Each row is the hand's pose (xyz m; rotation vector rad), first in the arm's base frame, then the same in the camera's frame.
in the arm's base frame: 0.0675 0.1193 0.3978 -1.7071 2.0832 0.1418
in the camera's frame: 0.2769 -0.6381 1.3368 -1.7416 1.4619 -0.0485
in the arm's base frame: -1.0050 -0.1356 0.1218 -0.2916 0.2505 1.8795
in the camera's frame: -0.4411 -1.0830 0.5765 -0.7039 -0.2428 2.0217
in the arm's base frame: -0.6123 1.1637 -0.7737 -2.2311 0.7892 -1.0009
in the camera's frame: -0.0980 0.4137 0.0413 -1.8226 0.3097 -1.2352
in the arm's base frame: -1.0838 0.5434 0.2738 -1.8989 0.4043 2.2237
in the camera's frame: -0.7735 -0.4812 0.7100 -2.4358 -0.0781 1.7883
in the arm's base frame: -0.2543 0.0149 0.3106 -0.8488 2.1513 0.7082
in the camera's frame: 0.0715 -0.7974 1.1033 -1.1333 1.5678 0.6854
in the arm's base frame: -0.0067 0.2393 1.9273 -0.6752 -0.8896 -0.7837
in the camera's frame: -0.4873 -0.8214 2.6565 -0.2429 -1.3234 -0.7518
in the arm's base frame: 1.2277 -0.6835 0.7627 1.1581 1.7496 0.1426
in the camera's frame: 1.3410 -1.1985 2.1598 0.8694 1.4752 0.6513
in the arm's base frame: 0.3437 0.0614 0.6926 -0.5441 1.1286 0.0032
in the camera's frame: 0.4006 -0.6825 1.7231 -0.5501 0.5781 0.1759
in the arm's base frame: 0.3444 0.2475 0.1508 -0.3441 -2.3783 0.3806
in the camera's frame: 0.5825 -0.4053 1.2559 -0.0423 -2.9156 0.2970
